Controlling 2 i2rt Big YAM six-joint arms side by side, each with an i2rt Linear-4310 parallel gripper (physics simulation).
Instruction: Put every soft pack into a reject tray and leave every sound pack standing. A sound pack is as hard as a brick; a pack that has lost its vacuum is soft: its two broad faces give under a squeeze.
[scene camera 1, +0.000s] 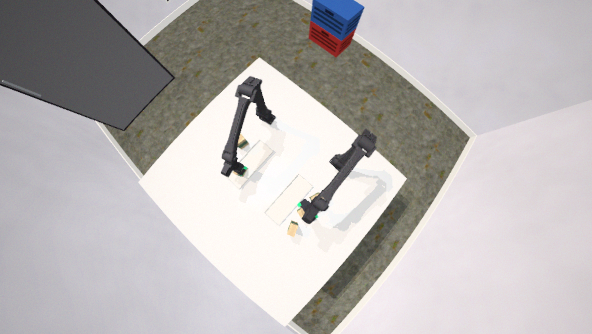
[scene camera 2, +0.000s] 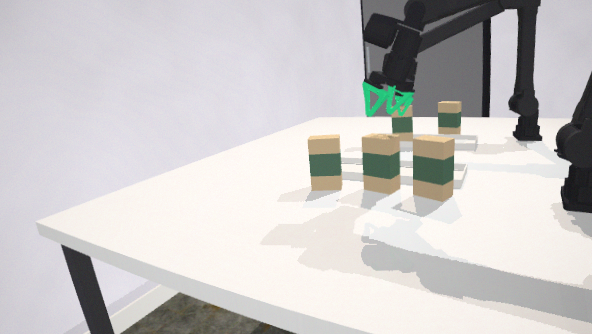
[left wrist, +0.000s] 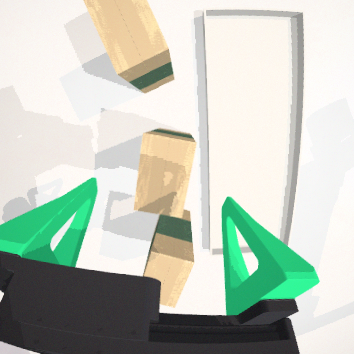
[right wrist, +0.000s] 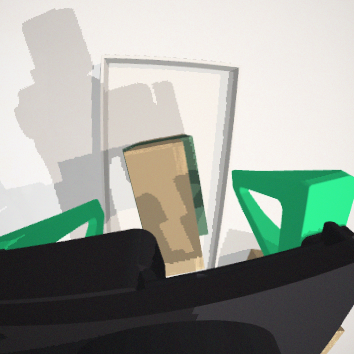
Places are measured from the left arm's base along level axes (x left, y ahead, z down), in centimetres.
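Where they show: left gripper, fingertip midpoint: (scene camera 1: 303, 212) (scene camera 2: 378, 114) (left wrist: 161, 192); right gripper, fingertip midpoint: (scene camera 1: 238, 170) (scene camera 2: 400, 113) (right wrist: 165, 192); left arm's base, origin of the base link: (scene camera 1: 337, 163) (scene camera 2: 583, 202); right arm's base, origin of the base link: (scene camera 1: 267, 117) (scene camera 2: 526, 137).
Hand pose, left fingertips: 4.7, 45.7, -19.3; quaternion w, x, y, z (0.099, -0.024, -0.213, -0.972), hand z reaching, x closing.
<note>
Each offset is from my left fingertips to the top centre of the thing, as dx, dy, dz.
My left gripper (scene camera 1: 308, 211) (scene camera 2: 386, 110) (left wrist: 161, 192) is open above the middle pack {+0.4, -0.4, +5.3} (scene camera 1: 301, 212) (scene camera 2: 381, 162) (left wrist: 165, 175) of a standing row of three. The row's end packs are one {+3.5, +14.0, +5.3} (scene camera 1: 292, 229) (scene camera 2: 325, 162) (left wrist: 130, 35) farther from the arm bases and one {+0.8, -13.5, +5.3} (scene camera 1: 314, 196) (scene camera 2: 433, 167) (left wrist: 172, 280) nearer them. My right gripper (scene camera 1: 237, 172) (right wrist: 165, 192) is open around a standing pack {-53.8, +11.1, +4.8} (scene camera 2: 402, 125) (right wrist: 165, 200), which appears inside the far tray {-54.0, +3.4, +17.1} (scene camera 1: 260, 155) (scene camera 2: 469, 145) (right wrist: 155, 62). Another pack {-69.1, -4.2, +5.3} (scene camera 1: 242, 141) (scene camera 2: 449, 117) (right wrist: 255, 254) stands beside that tray. Softness does not show.
The other tray {-13.0, +1.4, +17.1} (scene camera 1: 289, 200) (scene camera 2: 459, 184) (left wrist: 250, 125) lies beside the row of three, with bare floor showing. In scene camera 2 the left arm covers much of the right gripper's area. Stacked crates (scene camera 1: 335, 25) stand off the table, and a dark cabinet (scene camera 1: 80, 55) is at upper left.
</note>
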